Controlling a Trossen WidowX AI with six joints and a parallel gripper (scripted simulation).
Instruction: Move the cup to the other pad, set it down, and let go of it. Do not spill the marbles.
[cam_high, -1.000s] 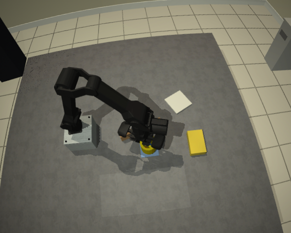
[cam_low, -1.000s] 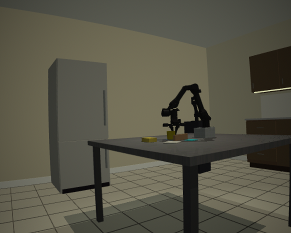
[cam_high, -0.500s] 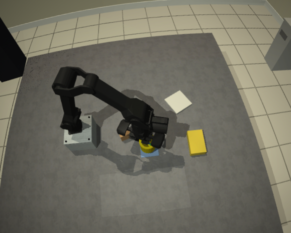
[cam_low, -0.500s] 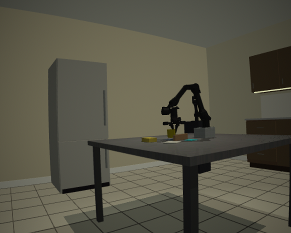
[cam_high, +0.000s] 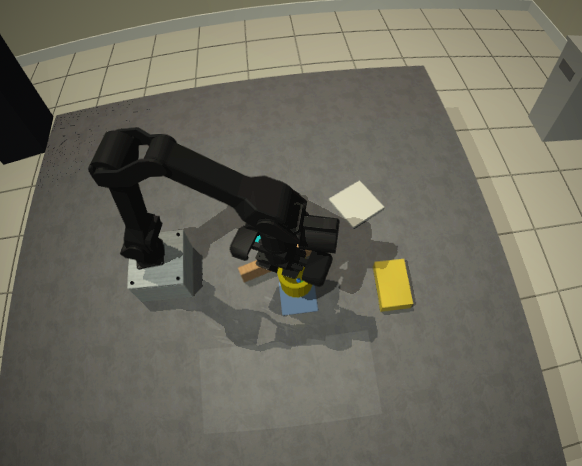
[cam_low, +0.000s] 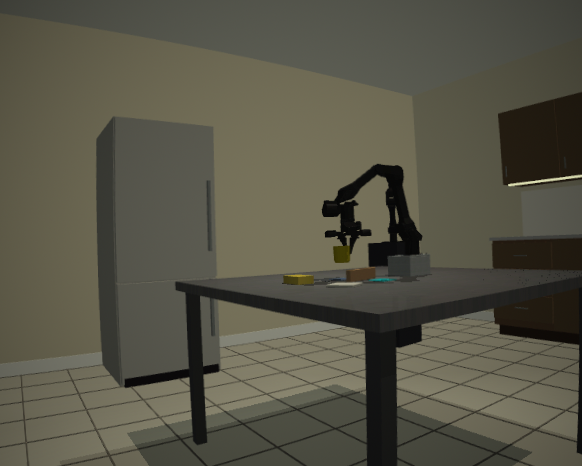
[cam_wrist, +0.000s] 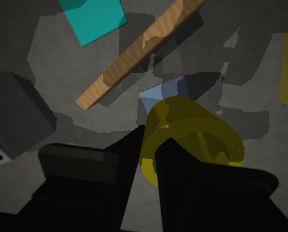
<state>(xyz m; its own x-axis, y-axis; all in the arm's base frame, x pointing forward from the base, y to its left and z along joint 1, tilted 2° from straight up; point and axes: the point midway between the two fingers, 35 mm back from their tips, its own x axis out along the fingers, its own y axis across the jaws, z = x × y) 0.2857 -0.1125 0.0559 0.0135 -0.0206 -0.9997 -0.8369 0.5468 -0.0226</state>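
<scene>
My gripper tip is now 160 mm to the right of the teal pad, 110 mm above it and 20 mm past it. The rest, counted from my gripper tip: yellow cup 20 mm to the right, 20 mm ahead; wooden bar 90 mm below, 70 mm to the left; marble 30 mm to the right, 20 mm below, 10 mm ahead.
</scene>
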